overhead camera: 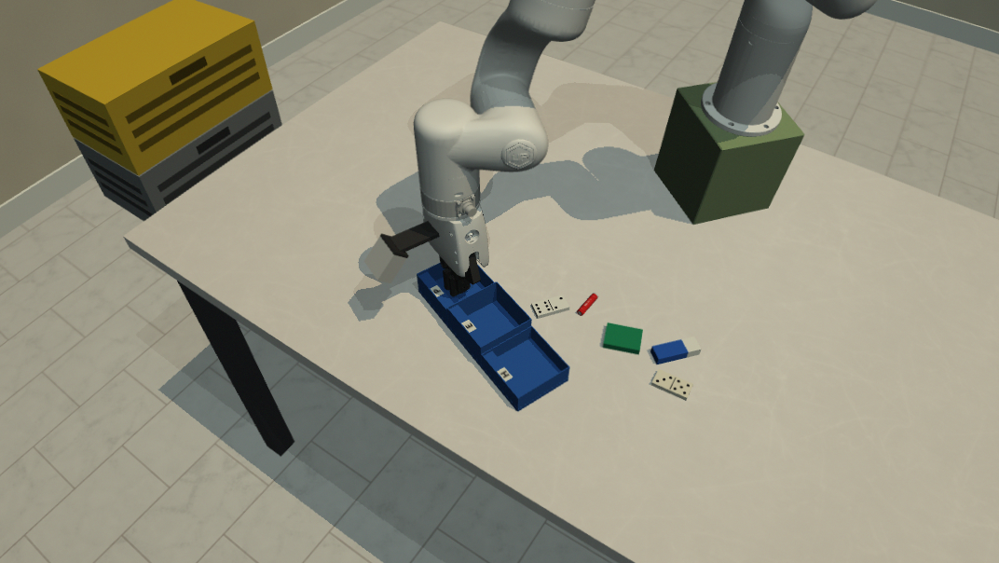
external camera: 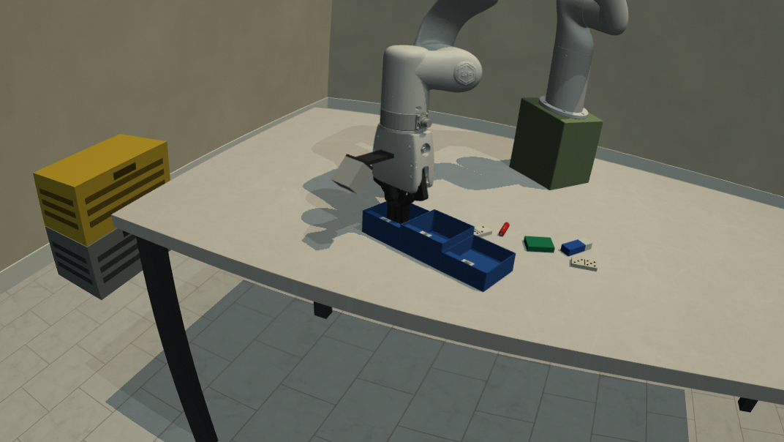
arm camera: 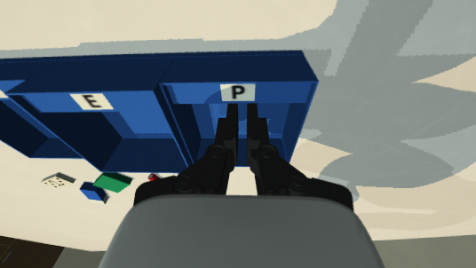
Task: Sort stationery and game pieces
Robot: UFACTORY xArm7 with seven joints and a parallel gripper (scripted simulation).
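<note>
Right now my hand is 4 cm short of the blue three-part bin, 8 cm to the right of it and 1 cm above it. Also, from my hand: blue-and-white eraser (7 cm behind, 32 cm to the left, 3 cm below); then red cylinder (8 cm behind, 17 cm to the left, 3 cm below); then green block (5 cm behind, 24 cm to the left, 3 cm below).
</note>
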